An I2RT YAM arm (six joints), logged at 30 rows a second.
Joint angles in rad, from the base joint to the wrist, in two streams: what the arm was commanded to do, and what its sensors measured. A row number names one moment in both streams.
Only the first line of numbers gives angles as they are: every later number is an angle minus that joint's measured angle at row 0.
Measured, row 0:
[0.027, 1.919, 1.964, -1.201, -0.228, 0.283]
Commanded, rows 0 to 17:
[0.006, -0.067, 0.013, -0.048, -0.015, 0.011]
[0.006, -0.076, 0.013, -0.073, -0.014, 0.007]
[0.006, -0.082, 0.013, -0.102, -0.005, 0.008]
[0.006, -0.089, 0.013, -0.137, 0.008, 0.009]
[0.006, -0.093, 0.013, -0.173, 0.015, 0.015]
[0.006, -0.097, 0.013, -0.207, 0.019, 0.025]
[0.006, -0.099, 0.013, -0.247, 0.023, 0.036]
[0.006, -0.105, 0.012, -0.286, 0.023, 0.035]
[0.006, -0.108, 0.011, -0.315, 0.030, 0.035]
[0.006, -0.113, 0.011, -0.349, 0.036, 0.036]
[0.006, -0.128, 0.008, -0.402, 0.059, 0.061]
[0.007, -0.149, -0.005, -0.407, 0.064, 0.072]
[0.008, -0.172, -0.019, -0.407, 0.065, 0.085]
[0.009, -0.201, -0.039, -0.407, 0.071, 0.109]
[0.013, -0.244, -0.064, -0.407, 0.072, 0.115]
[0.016, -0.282, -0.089, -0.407, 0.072, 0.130]
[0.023, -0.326, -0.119, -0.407, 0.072, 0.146]
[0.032, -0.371, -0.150, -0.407, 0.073, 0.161]
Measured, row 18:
[0.007, -0.216, -0.080, -0.399, 0.047, 0.088]
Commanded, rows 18 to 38:
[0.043, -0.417, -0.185, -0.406, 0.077, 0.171]
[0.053, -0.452, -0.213, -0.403, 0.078, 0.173]
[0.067, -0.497, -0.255, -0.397, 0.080, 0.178]
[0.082, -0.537, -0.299, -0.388, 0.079, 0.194]
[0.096, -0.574, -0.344, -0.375, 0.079, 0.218]
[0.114, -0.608, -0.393, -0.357, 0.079, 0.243]
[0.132, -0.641, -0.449, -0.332, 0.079, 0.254]
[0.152, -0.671, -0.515, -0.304, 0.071, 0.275]
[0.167, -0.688, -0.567, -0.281, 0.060, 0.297]
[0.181, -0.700, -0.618, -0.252, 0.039, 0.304]
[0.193, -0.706, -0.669, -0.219, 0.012, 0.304]
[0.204, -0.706, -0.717, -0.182, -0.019, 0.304]
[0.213, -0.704, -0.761, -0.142, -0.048, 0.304]
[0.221, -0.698, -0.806, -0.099, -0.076, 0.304]
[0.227, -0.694, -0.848, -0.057, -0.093, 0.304]
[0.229, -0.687, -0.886, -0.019, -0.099, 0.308]
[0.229, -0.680, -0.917, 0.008, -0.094, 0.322]
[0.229, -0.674, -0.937, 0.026, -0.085, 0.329]
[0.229, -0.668, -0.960, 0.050, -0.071, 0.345]
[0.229, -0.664, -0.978, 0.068, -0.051, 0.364]
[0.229, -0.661, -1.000, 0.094, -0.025, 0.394]
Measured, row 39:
[0.226, -0.672, -0.947, 0.048, -0.050, 0.319]
